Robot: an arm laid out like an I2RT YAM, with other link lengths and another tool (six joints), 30 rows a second.
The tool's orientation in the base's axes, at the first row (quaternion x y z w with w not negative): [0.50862 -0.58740 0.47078 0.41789]
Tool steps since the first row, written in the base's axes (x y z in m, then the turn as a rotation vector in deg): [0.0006 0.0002 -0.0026 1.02 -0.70 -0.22]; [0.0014 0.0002 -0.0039 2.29 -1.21 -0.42]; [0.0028 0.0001 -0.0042 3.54 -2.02 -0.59]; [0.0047 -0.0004 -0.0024 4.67 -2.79 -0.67]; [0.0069 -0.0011 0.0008 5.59 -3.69 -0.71]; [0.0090 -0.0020 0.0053 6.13 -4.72 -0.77]
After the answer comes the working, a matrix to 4 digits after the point.
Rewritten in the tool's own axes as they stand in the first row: [-0.0026 -0.0003 0.0003 -0.21 -1.01 0.72]; [-0.0040 -0.0009 0.0006 -0.47 -2.26 1.24]; [-0.0045 -0.0022 0.0007 -0.63 -3.51 2.06]; [-0.0029 -0.0044 0.0008 -0.70 -4.65 2.81]; [0.0001 -0.0070 0.0008 -0.68 -5.59 3.69]; [0.0043 -0.0097 0.0007 -0.60 -6.16 4.70]
The tool's axes in the first row as the columns of a matrix, in the base's axes (rounded; the answer above uses it unrounded):
[-0.1333 -0.9910 -0.0120]
[-0.2041 0.0393 -0.9782]
[0.9698 -0.1280 -0.2075]

